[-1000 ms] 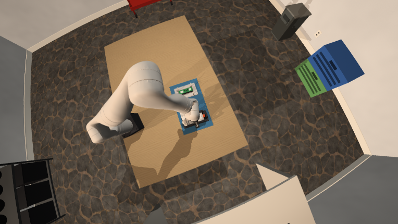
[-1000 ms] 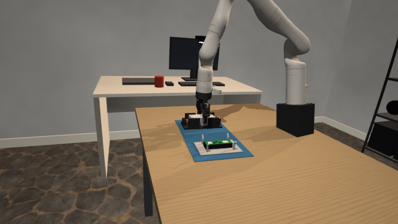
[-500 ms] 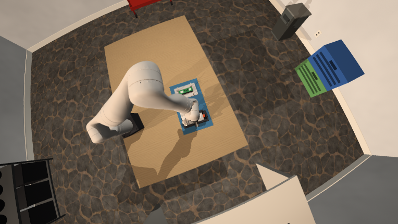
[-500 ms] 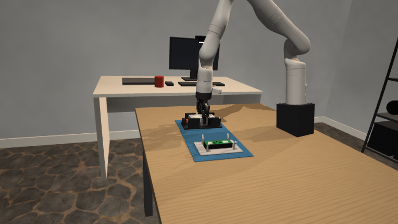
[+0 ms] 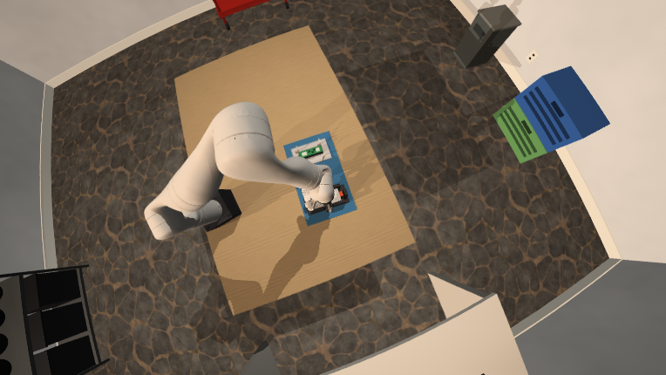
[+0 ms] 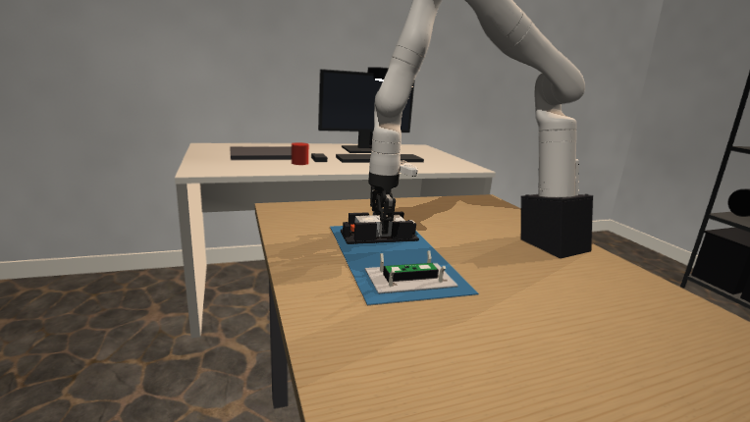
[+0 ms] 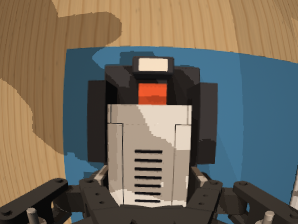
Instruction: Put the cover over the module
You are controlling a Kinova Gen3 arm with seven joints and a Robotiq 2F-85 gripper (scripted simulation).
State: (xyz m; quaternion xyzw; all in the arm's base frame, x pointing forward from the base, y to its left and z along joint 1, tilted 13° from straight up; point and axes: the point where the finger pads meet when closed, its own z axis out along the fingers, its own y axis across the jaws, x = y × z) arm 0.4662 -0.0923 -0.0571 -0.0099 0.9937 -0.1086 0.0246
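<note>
Now: the cover right at my hand.
</note>
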